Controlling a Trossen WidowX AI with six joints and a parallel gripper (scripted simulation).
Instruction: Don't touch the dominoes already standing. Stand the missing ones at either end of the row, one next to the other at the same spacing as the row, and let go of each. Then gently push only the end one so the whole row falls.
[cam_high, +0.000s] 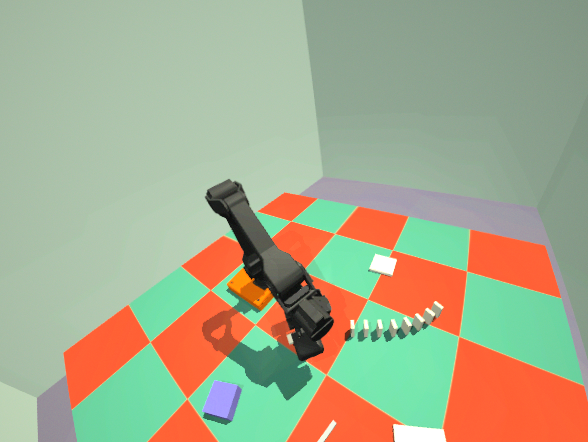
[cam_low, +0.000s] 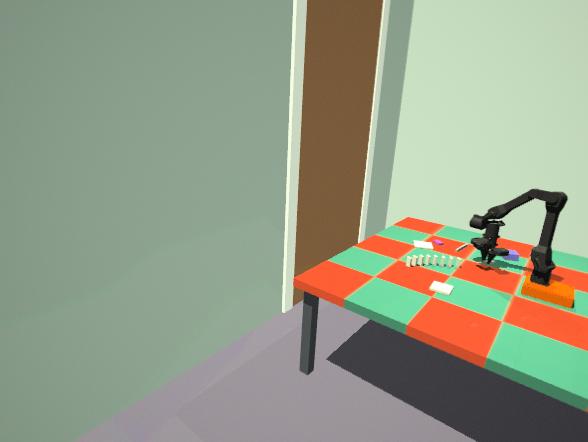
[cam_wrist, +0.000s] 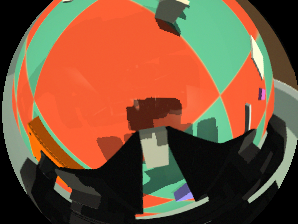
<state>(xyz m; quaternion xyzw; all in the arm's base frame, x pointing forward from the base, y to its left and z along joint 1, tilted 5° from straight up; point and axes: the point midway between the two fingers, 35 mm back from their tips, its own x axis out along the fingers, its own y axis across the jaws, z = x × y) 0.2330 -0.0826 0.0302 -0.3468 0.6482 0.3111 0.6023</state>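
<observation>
My gripper tip is 160 mm short of the thin stick, 190 mm to the left of it and 20 mm above it. From my gripper tip the other things lie so: purple block (70 mm behind, 240 mm to the right, 10 mm below); white card (90 mm ahead, 380 mm to the left, 20 mm below); small purple piece (290 mm ahead, 170 mm to the right, 20 mm below).
</observation>
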